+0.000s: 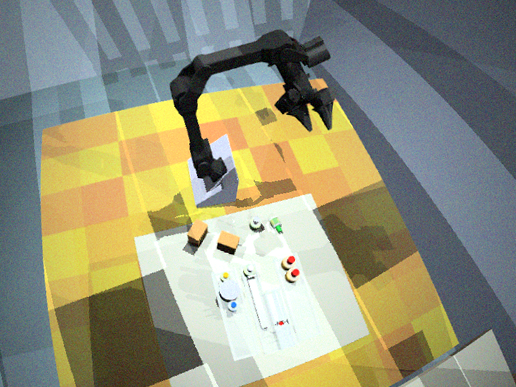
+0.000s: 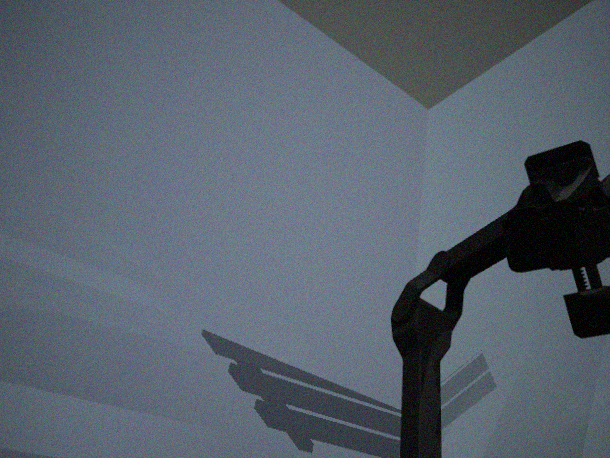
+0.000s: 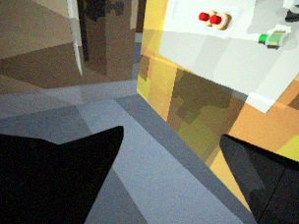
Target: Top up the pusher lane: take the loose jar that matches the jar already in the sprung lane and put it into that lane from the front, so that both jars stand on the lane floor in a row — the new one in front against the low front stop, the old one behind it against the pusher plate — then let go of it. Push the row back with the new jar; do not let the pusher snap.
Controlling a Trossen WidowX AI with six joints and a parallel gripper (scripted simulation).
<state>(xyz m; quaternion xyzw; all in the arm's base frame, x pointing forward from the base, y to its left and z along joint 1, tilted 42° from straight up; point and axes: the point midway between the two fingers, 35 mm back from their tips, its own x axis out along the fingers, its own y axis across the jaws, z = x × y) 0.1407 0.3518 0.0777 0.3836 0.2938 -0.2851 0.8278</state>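
Right now the large grey cylinder is 240 mm ahead of my gripper tip, 320 mm to the right of it and 360 mm below it. Round my gripper tip: red mark 390 mm ahead, 220 mm to the right, 310 mm below; lane rack 350 mm ahead, 220 mm to the right, 370 mm below.
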